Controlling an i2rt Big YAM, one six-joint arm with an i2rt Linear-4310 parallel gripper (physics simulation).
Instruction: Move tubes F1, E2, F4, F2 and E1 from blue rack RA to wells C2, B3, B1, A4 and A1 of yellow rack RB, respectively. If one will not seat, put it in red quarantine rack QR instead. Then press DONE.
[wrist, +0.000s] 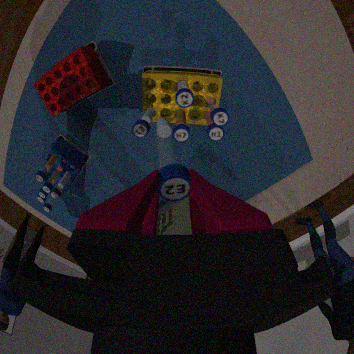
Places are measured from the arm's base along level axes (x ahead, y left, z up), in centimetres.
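Pixels of known places: gripper, between the fingertips: (173, 176).
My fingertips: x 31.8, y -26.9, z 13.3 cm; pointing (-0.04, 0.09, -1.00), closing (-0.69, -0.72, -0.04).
Ahead of a thing's pixels: the offset from my fingertips to its top centre. "pt": to the spot under its first point. Level surfaces: height alone.
My gripper (173, 176) is shut on a tube @(pt dx +0.0, dy -0.1, dz +1.3 cm) (174, 189) whose blue cap reads E2. The tube's clear body reaches away from the fingers, its rounded tip showing near the front edge of the yellow rack RB @(dx -0.6, dy +0.1, dz -19.9 cm) (190, 75); whether it touches the rack cannot be told. RB holds capped tubes K2 @(dx +1.0, dy -1.8, dz -12.5 cm) (184, 98), K7 @(pt dx -4.2, dy -3.7, dz -12.4 cm) (220, 117), H1 @(pt dx -5.6, dy -2.0, dz -12.5 cm) (216, 132), H7 @(pt dx -2.6, dy +1.7, dz -12.5 cm) (181, 133) and one at the left (141, 128) with a hard-to-read label. Blue rack RA @(dx +8.7, dy +33.7, dz -19.9 cm) (75, 150) is at the left with several capped tubes, labels too small to read. The DONE button does not show.
The red rack QR @(dx +17.2, dy +12.2, dz -19.9 cm) (90, 60) stands at the upper left, turned at an angle, with no tube visible in its wells. The racks stand on a blue mat @(dz -25.3 cm) (240, 100) with a pale surface @(dz -25.6 cm) (295, 65) around it. People's legs show at both lower sides.
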